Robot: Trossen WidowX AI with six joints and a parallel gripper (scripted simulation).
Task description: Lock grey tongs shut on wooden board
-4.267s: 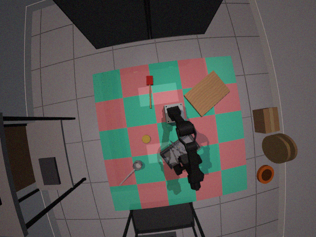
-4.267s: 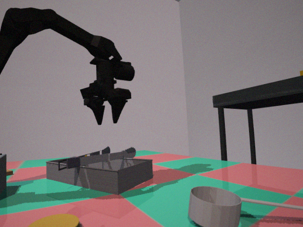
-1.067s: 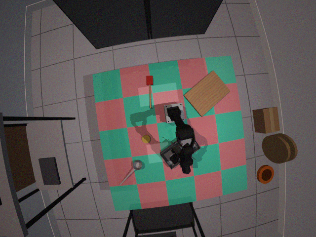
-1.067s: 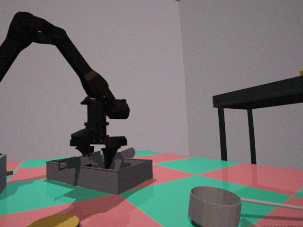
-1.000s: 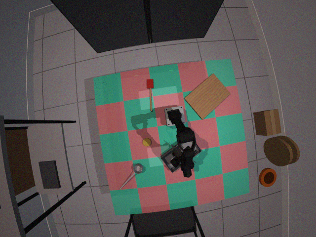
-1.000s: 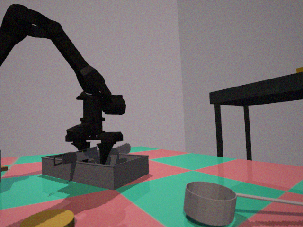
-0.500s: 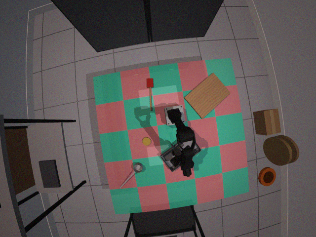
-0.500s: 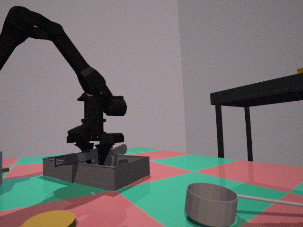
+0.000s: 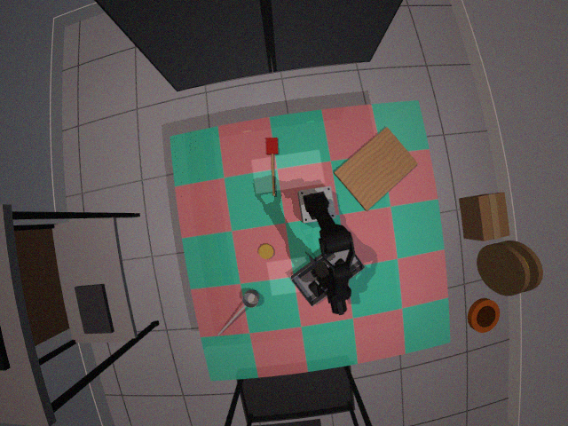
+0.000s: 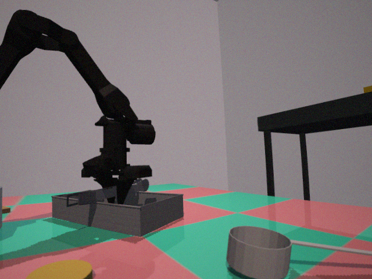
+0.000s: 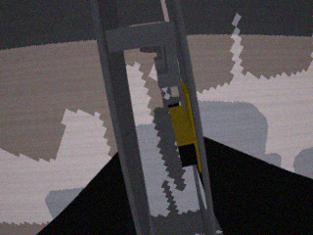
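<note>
The grey roasting tin lies 10 mm to the left of my gripper tip. The rest, counted from my gripper tip: wooden board: 480 mm behind, 280 mm to the left, 20 mm below; then yellow lock piece: 20 mm behind, 20 mm to the right, 40 mm above; then yellow disc: 110 mm behind, 270 mm to the right, 20 mm below.
</note>
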